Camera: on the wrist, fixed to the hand. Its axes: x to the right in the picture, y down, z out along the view.
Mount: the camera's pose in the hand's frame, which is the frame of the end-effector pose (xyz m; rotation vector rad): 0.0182 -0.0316 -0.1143 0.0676 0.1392 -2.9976
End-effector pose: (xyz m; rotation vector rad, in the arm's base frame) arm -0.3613 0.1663 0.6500 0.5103 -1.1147 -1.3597
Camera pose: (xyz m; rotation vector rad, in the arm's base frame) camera -0.2831 0.1086 0.5796 -1.2845 -0.4814 1.4997
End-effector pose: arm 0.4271 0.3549 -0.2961 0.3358 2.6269 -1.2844
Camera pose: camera 0.3918 0.4289 -0.2085 2.0947 -0.4168 0.3522
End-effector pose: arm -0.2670 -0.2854 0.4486 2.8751 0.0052 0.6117
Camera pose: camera -0.2952 -0.2313 0.5519 0.1657 2.7491 -0.1153
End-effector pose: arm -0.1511 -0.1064 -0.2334 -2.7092 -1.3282 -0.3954
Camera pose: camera -0.1868 -0.0960 -0.1193 -1.1304 2.7335 0.2667
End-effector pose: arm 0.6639 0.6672 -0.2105 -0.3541 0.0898 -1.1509
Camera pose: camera 0.6151 0.6133 -0.3059 0.0248 0.3342 2.1145
